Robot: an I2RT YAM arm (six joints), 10 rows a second.
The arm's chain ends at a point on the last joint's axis. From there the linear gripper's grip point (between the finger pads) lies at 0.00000 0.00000 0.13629 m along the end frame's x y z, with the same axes.
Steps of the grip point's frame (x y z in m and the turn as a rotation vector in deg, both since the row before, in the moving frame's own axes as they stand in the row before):
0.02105 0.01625 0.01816 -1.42 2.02 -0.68
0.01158 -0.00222 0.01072 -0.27 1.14 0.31
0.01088 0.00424 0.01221 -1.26 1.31 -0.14
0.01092 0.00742 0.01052 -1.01 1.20 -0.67
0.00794 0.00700 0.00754 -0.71 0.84 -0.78
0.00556 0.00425 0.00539 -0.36 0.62 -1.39
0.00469 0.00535 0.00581 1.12 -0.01 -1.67
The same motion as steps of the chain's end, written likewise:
0.01623 0.01290 0.01829 -1.42 2.02 -0.68
0.00887 -0.00287 0.01075 -0.27 1.14 0.31
0.00776 0.00125 0.01228 -1.26 1.31 -0.14
0.00805 0.00503 0.01057 -1.01 1.20 -0.67
0.00593 0.00532 0.00757 -0.71 0.84 -0.78
0.00407 0.00341 0.00540 -0.36 0.62 -1.39
0.00475 0.00801 0.00584 1.12 -0.01 -1.67

